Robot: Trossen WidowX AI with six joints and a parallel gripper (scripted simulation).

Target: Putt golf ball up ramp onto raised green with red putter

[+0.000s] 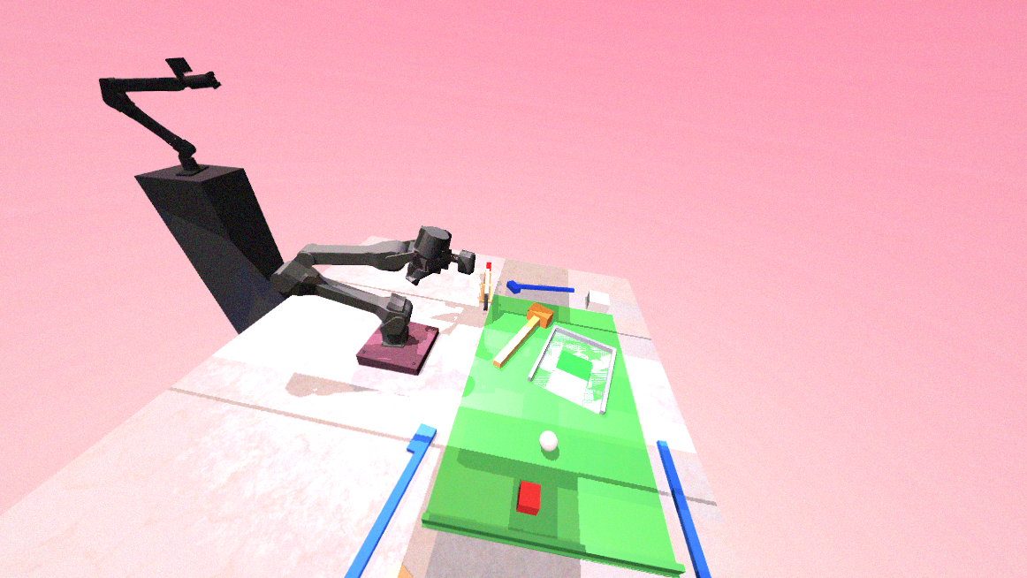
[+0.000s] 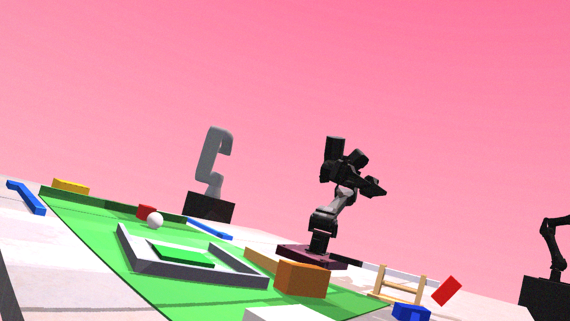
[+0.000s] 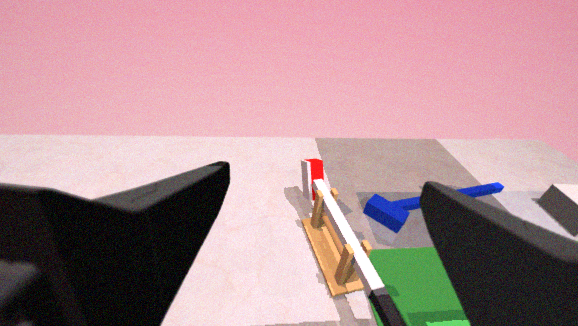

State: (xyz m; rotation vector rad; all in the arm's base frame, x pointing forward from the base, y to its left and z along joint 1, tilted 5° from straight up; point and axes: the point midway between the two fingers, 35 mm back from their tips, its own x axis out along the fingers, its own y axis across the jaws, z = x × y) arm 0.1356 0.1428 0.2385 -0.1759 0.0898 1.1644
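Right now my gripper tip is 19 cm above the red putter, 10 cm to the right of it and 10 cm short of it. Round my gripper tip: blue piece: 33 cm ahead, 24 cm below, 16 cm to the left; then wooden ladder: 21 cm below, 12 cm to the left, 10 cm ahead; then white golf ball: 47 cm to the right, 26 cm ahead, 23 cm below.
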